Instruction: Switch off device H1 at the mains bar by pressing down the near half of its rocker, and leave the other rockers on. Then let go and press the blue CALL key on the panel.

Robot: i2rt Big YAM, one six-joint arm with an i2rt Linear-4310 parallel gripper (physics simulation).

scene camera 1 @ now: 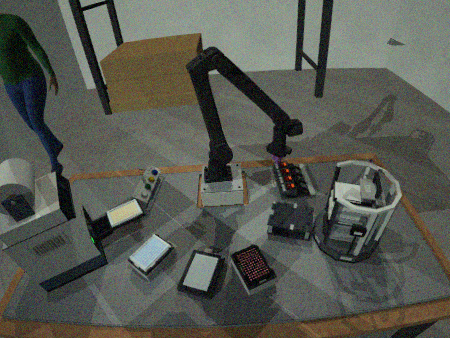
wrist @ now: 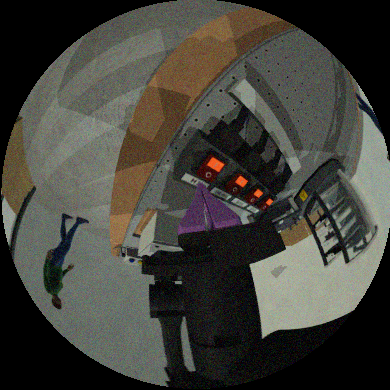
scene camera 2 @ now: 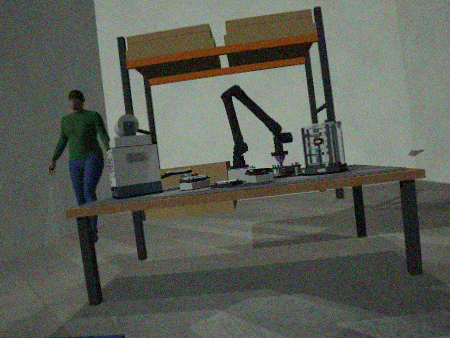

Scene:
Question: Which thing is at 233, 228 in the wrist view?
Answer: The gripper.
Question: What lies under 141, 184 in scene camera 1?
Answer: A button box.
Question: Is the gripper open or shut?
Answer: Shut.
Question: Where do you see a round caged rack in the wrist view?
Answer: At 329, 189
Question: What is the gripper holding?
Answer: Nothing.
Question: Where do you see a round caged rack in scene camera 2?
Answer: At 323, 147

